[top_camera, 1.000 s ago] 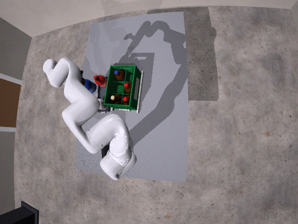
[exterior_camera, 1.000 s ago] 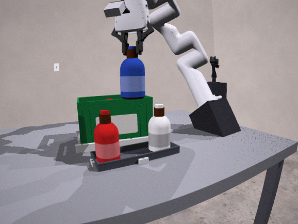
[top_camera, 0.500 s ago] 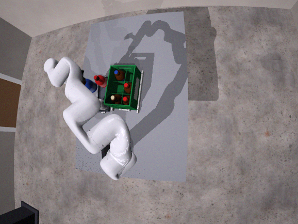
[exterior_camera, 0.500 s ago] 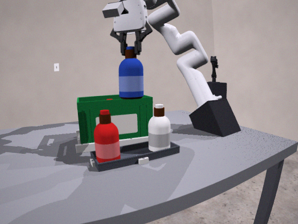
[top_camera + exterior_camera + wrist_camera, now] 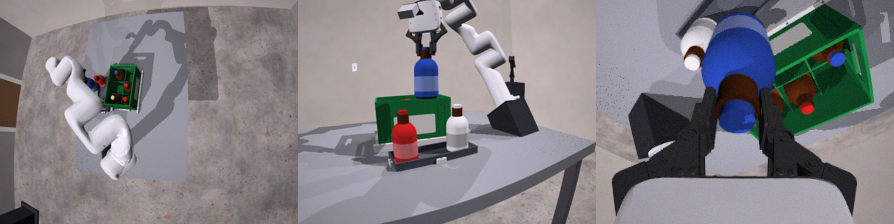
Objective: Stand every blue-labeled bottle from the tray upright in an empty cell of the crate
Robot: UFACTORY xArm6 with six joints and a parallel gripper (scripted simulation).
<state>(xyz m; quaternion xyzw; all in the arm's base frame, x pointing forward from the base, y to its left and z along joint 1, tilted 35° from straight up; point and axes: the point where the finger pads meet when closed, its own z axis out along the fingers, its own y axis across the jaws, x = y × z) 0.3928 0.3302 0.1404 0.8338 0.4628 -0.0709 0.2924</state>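
Now: hand 70 mm above the blue-labeled bottle. The rest, counted from my hand: red bottle 250 mm below, 80 mm ahead, 30 mm to the left; white bottle 250 mm below, 100 mm behind; green crate 250 mm below, 170 mm to the right, 30 mm ahead.
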